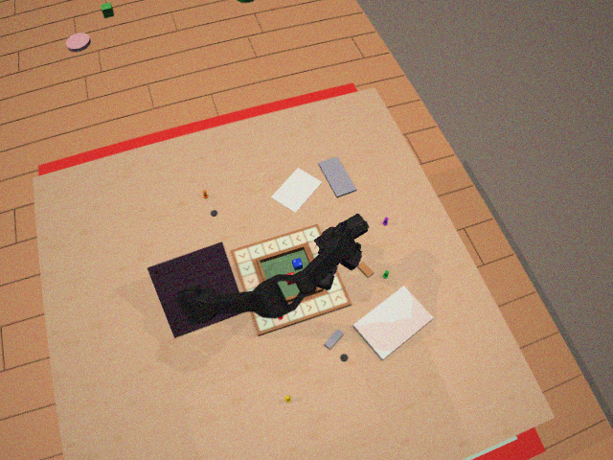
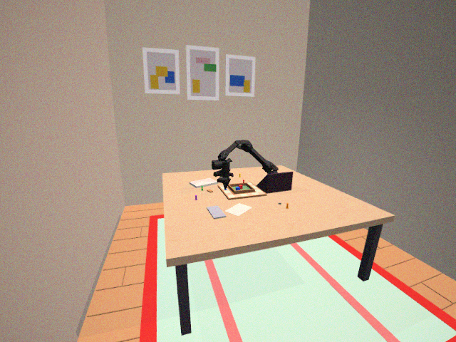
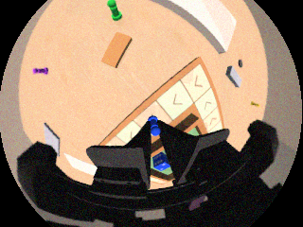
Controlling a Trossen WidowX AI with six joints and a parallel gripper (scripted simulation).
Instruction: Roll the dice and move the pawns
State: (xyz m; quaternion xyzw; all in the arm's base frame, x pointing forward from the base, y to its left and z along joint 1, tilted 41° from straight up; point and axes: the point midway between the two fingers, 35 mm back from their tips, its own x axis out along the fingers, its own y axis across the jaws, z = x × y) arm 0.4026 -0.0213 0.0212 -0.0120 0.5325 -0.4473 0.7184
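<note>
My gripper tip is 110 mm past the green tray, 20 mm to the right of it and 20 mm above it. Round my gripper tip: green pawn (160 mm ahead, 70 mm to the right, 10 mm below); then brown tile (110 mm ahead, 30 mm to the right, 20 mm below); then blue pawn (10 mm above).
</note>
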